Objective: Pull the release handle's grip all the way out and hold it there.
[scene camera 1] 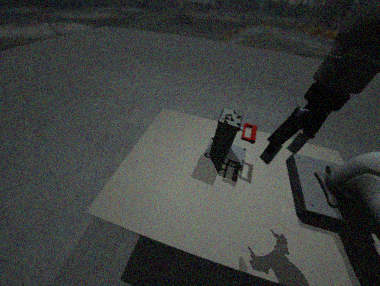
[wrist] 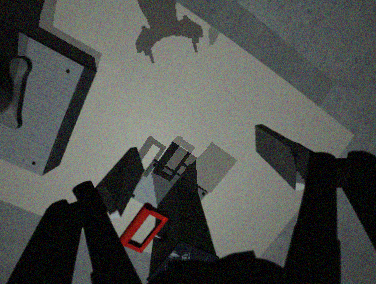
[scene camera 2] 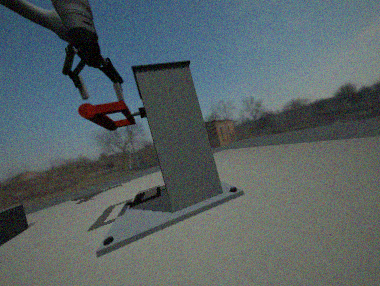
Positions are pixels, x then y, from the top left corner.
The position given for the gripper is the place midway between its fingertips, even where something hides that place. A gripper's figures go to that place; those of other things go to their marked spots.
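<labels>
Gripper (wrist: 196,149), 0.17 m from the lens. Bolted base plate (wrist: 156,182), 0.59 m from the lens.
</labels>
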